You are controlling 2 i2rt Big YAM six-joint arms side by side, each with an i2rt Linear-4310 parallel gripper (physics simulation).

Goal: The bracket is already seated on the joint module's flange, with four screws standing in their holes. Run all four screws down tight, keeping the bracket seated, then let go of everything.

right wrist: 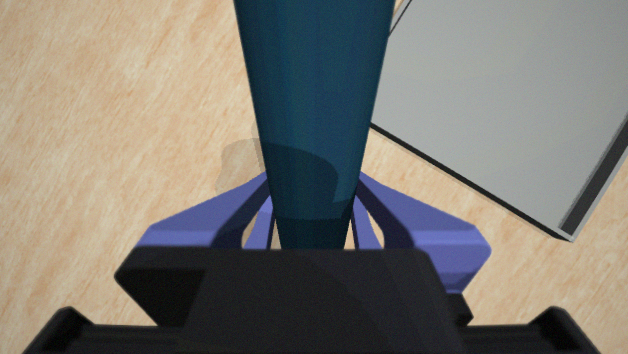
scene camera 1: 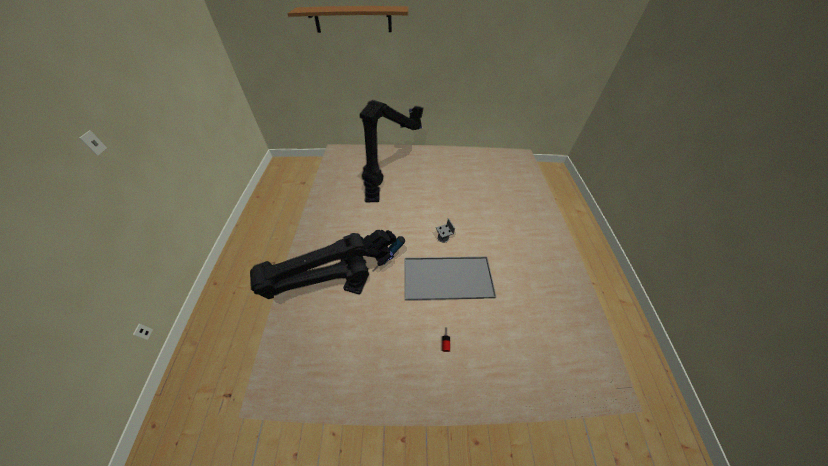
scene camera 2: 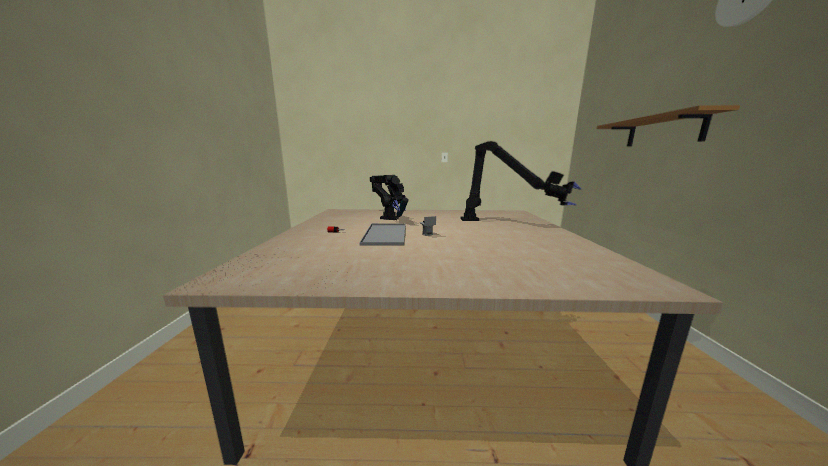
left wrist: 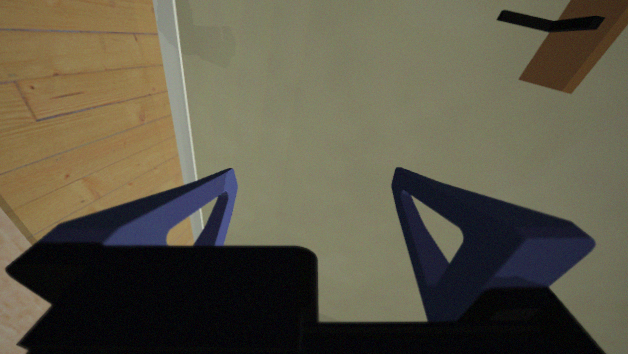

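Seen in the pictures: left gripper, fingertip midpoint: (scene camera 2: 578, 196) (left wrist: 314, 176); right gripper, fingertip midpoint: (right wrist: 312, 176) (scene camera 1: 391, 253) (scene camera 2: 402, 211); left arm's base, link origin: (scene camera 1: 372, 195) (scene camera 2: 469, 219); right arm's base, link origin: (scene camera 1: 356, 281) (scene camera 2: 389, 218).
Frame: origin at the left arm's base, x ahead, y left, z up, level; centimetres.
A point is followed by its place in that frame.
The grey bracket (scene camera 1: 443, 231) @(x 38.1, y -34.9, z 6.6 cm) (scene camera 2: 429, 220) @(x 42.4, y -33.6, z 8.9 cm) sits on the dark joint module (scene camera 1: 443, 238) @(x 38.3, y -36.8, z 3.2 cm) (scene camera 2: 427, 230) @(x 41.7, y -34.5, z 3.0 cm), its plate tilted in scene camera 1. Small dark screw heads show on the plate; how deep they sit cannot be told. My right gripper (scene camera 1: 391, 254) @(x 11.1, y -48.3, z 8.3 cm) (scene camera 2: 396, 204) @(x 11.1, y -48.3, z 8.3 cm) (right wrist: 312, 176) @(x 11.1, y -48.3, z 8.3 cm) is shut on a teal power screwdriver (scene camera 1: 397, 244) @(x 14.4, y -48.6, z 16.2 cm) (right wrist: 311, 90) @(x 13.1, y -48.0, z 15.9 cm), held above the table to the left of the module in scene camera 1. The driver's thin bit points down and to the left there. My left gripper (scene camera 2: 574, 195) @(x 29.4, y 57.8, z 20.0 cm) (left wrist: 314, 176) @(x 29.4, y 57.8, z 20.0 cm) is open and empty, high up, far from the bracket.
A shallow grey tray (scene camera 1: 449, 299) @(x 37.1, y -69.2, z 0.2 cm) (scene camera 2: 382, 243) @(x 59.1, y -58.6, z 1.0 cm) (right wrist: 470, 180) @(x 17.2, y -59.1, z 1.6 cm) lies on the table (scene camera 1: 521, 370) @(x 62.1, y -101.8, z 0.0 cm) (scene camera 2: 492, 272) @(x 94.4, y -14.8, z 0.0 cm) near the module. A red and black screwdriver (scene camera 1: 445, 343) @(x 32.2, y -89.4, z 3.4 cm) (scene camera 2: 333, 229) @(x 34.3, y -88.5, z 2.1 cm) lies beyond the tray. A wooden wall shelf (scene camera 1: 347, 10) (scene camera 2: 666, 117) (left wrist: 565, 60) hangs on the wall.
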